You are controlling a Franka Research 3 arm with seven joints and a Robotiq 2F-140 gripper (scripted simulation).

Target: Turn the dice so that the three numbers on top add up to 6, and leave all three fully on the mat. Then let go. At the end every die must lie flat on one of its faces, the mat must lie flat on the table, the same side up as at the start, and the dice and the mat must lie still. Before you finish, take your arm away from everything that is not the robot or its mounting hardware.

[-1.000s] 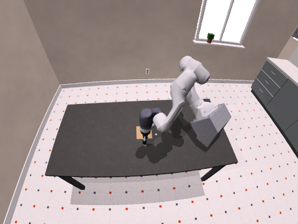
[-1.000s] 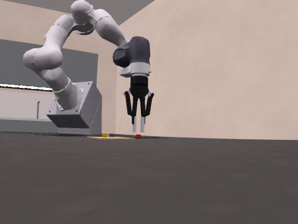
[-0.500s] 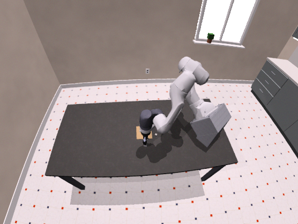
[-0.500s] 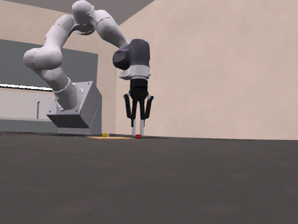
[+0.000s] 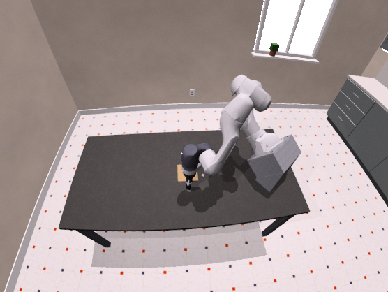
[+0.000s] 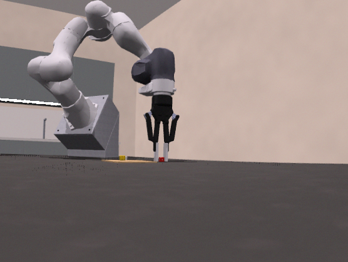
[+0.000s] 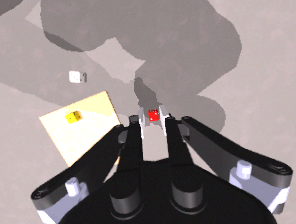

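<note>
My gripper is now 3 cm above the red die. Round my hand: tan mat: 13 cm to the right, 3 cm below, 3 cm behind; yellow die: 11 cm to the right, 8 cm behind, 2 cm below; white die: 13 cm behind, 6 cm to the right, 3 cm below.
</note>
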